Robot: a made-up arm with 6 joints.
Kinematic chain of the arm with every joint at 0, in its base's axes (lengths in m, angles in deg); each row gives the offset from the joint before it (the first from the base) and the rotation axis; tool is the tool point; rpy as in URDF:
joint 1: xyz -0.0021 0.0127 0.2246 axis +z
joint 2: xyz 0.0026 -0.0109 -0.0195 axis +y
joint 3: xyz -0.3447 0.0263 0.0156 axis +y
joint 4: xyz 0.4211 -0.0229 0.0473 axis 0.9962 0 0.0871
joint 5: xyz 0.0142 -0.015 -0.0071 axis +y
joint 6: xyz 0.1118 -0.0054 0.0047 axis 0.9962 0 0.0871
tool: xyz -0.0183 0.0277 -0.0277 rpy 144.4 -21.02 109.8
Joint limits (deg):
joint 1: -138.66..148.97
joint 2: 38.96..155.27
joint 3: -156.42..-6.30
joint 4: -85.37..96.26
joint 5: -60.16..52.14
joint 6: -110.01..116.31
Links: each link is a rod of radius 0.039 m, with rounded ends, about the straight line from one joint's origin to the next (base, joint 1, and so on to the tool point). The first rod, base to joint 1, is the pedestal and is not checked.
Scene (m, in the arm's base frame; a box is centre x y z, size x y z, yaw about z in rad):
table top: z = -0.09
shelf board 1: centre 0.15 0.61 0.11 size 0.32 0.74 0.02 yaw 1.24
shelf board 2: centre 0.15 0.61 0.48 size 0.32 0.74 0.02 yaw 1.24
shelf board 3: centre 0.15 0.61 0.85 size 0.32 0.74 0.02 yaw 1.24
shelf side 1: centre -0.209 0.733 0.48 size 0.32 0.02 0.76 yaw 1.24
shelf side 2: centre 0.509 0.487 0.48 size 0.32 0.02 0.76 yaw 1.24
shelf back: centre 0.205 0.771 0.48 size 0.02 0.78 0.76 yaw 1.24
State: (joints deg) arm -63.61 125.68 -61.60 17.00 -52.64 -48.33
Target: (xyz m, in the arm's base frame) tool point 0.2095 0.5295 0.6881
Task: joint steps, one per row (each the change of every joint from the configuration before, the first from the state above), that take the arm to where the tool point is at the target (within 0.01 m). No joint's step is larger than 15 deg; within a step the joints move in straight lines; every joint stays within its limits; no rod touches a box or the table.
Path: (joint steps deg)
1: 14.87 -7.83 -0.44 -1.10 -0.63 1.11
2: 14.88 -7.82 -0.44 -1.09 -0.63 1.12
3: 14.87 -7.83 -0.45 -1.10 -0.63 1.11
4: 14.87 -7.82 -0.44 -1.09 -0.63 1.11
5: 14.88 -7.83 -0.44 -1.10 -0.63 1.12
6: 14.87 -7.82 -0.44 -1.09 -0.63 1.11
7: 14.87 -7.83 -0.44 -1.10 -0.63 1.11
8: 14.87 -7.82 -0.45 -1.10 -0.63 1.12
9: 14.88 -7.83 -0.44 -1.09 -0.63 1.11
10: 0.09 13.36 -11.61 -0.39 1.18 -0.28
11: 0.08 13.35 -11.61 -0.38 1.18 -0.27
12: 0.09 13.35 -11.61 -0.38 1.18 -0.28

